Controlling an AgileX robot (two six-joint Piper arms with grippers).
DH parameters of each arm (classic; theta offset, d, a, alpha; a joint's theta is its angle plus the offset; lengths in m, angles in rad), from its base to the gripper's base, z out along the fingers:
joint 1: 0 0.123 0 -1.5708
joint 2: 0.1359 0 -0.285 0
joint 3: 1.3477 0 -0.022 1.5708
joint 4: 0 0.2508 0 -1.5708
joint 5: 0 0 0.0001 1.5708
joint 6: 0 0.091 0 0
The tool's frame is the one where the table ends.
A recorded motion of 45 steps. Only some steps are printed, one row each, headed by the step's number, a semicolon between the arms.
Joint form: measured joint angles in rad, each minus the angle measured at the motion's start. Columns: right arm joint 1, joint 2, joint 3, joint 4, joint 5, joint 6; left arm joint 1, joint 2, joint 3, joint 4, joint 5, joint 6.
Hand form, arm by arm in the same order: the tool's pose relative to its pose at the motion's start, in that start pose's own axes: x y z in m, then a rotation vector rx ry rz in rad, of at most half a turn. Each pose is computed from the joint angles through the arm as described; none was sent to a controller.
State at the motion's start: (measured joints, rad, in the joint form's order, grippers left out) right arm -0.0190 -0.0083 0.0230 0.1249 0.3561 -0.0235; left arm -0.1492 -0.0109 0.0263 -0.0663 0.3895 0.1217
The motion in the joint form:
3: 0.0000 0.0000 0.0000 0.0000 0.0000 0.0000; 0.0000 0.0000 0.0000 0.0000 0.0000 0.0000
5: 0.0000 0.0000 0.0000 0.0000 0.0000 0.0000; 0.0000 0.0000 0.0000 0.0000 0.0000 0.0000
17: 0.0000 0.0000 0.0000 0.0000 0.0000 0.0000; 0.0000 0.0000 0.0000 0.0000 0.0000 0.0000
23: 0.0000 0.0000 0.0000 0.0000 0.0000 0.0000; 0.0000 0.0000 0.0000 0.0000 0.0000 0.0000
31: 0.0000 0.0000 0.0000 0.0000 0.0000 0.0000; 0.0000 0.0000 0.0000 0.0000 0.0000 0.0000
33: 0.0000 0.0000 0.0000 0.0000 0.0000 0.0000; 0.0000 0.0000 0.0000 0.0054 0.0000 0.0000
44: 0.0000 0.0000 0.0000 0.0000 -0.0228 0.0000; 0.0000 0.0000 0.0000 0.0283 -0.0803 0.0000
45: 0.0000 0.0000 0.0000 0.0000 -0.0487 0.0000; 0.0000 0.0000 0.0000 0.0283 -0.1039 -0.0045
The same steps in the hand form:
3: 0.0000 0.0000 0.0000 0.0000 0.0000 0.0000; 0.0000 0.0000 0.0000 0.0000 0.0000 0.0000
5: 0.0000 0.0000 0.0000 0.0000 0.0000 0.0000; 0.0000 0.0000 0.0000 0.0000 0.0000 0.0000
17: 0.0000 0.0000 0.0000 0.0000 0.0000 0.0000; 0.0000 0.0000 0.0000 0.0000 0.0000 0.0000
23: 0.0000 0.0000 0.0000 0.0000 0.0000 0.0000; 0.0000 0.0000 0.0000 0.0000 0.0000 0.0000
31: 0.0000 0.0000 0.0000 0.0000 0.0000 0.0000; 0.0000 0.0000 0.0000 0.0000 0.0000 0.0000
33: 0.0000 0.0000 0.0000 0.0000 0.0000 0.0000; 0.0000 0.0002 0.0000 -0.0020 0.0002 0.0050
44: -0.0021 0.0000 0.0000 0.0005 -0.0228 0.0000; -0.0072 0.0017 -0.0003 -0.0194 -0.0785 0.0266
45: -0.0044 -0.0001 -0.0001 0.0011 -0.0487 0.0000; -0.0093 0.0019 -0.0005 -0.0217 -0.1020 0.0222

